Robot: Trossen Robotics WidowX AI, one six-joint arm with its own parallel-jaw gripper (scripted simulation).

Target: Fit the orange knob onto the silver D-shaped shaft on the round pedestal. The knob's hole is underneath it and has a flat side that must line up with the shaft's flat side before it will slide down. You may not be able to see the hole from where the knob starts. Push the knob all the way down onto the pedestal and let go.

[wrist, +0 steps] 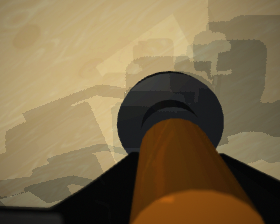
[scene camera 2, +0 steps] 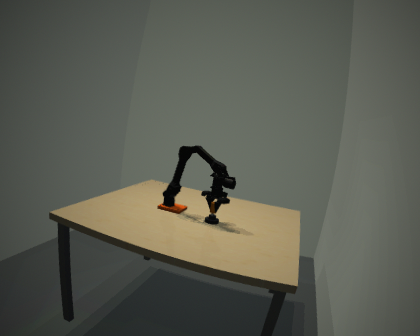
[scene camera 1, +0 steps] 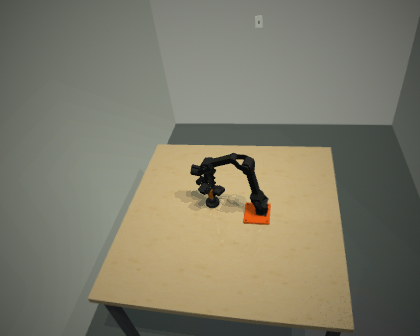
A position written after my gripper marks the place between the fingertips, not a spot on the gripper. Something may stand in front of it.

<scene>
In view: my gripper (wrist: 176,160) and a round dark pedestal (wrist: 163,95).
</scene>
